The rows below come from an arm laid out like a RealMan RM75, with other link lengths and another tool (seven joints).
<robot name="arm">
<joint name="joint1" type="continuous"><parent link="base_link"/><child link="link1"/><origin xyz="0 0 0.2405"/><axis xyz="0 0 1"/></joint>
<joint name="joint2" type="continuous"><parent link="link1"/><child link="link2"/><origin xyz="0 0 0" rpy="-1.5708 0 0"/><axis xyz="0 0 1"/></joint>
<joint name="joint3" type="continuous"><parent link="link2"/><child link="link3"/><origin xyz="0 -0.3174 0" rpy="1.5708 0 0"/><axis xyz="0 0 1"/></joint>
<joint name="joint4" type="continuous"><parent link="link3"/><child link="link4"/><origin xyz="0 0 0" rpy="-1.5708 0 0"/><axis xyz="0 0 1"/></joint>
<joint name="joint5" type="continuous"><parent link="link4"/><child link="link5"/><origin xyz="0 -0.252 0" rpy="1.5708 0 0"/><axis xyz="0 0 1"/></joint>
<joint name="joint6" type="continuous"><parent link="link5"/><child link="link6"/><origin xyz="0 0 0" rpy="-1.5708 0 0"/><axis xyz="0 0 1"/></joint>
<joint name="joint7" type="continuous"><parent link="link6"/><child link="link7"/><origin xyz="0 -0.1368 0" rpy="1.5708 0 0"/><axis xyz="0 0 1"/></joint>
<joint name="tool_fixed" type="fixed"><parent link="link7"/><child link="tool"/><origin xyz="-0.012 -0.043 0.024" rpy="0 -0.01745 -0.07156"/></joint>
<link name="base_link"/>
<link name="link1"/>
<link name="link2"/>
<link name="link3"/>
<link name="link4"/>
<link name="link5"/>
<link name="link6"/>
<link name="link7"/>
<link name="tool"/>
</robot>
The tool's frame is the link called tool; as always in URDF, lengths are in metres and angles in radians. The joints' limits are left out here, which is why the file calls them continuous.
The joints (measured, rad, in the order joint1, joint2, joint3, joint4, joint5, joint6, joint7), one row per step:
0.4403 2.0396 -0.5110 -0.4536 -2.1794 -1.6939 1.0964
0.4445 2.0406 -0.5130 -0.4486 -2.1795 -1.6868 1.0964
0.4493 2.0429 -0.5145 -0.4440 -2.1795 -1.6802 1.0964
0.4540 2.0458 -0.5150 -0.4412 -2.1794 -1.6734 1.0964
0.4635 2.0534 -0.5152 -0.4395 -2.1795 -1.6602 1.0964
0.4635 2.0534 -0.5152 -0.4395 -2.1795 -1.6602 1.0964
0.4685 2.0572 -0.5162 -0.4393 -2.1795 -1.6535 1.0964
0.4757 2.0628 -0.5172 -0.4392 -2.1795 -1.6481 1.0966
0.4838 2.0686 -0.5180 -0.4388 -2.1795 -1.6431 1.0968
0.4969 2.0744 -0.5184 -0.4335 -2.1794 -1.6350 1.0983
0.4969 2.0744 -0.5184 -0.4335 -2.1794 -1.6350 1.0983
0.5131 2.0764 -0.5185 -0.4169 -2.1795 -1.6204 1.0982
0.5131 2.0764 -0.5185 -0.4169 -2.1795 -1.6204 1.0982
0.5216 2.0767 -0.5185 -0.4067 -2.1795 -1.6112 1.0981
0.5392 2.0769 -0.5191 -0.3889 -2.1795 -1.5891 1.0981
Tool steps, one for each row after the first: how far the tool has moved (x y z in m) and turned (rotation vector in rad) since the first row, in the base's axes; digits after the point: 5 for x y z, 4 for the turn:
-0.00091 0.00136 -0.00197 -0.0014 -0.0015 -0.0005
-0.00244 0.00283 -0.00442 -0.0029 -0.0015 -0.0003
-0.00403 0.00451 -0.00662 -0.0026 -0.0020 0.0001
-0.00778 0.00819 -0.01093 -0.0005 -0.0035 0.0026
-0.00778 0.00819 -0.01093 -0.0005 -0.0035 0.0026
-0.00981 0.01015 -0.01305 0.0003 -0.0052 0.0047
-0.01333 0.01258 -0.01606 -0.0004 -0.0043 0.0096
-0.01732 0.01520 -0.01922 -0.0014 -0.0027 0.0153
-0.02273 0.01921 -0.02349 -0.0040 0.0006 0.0211
-0.02273 0.01921 -0.02349 -0.0040 0.0006 0.0211
-0.02750 0.02372 -0.02847 -0.0079 0.0027 0.0231
-0.02750 0.02372 -0.02847 -0.0079 0.0027 0.0231
-0.02963 0.02606 -0.03105 -0.0097 0.0030 0.0229
-0.03362 0.03166 -0.03549 -0.0102 -0.0015 0.0224

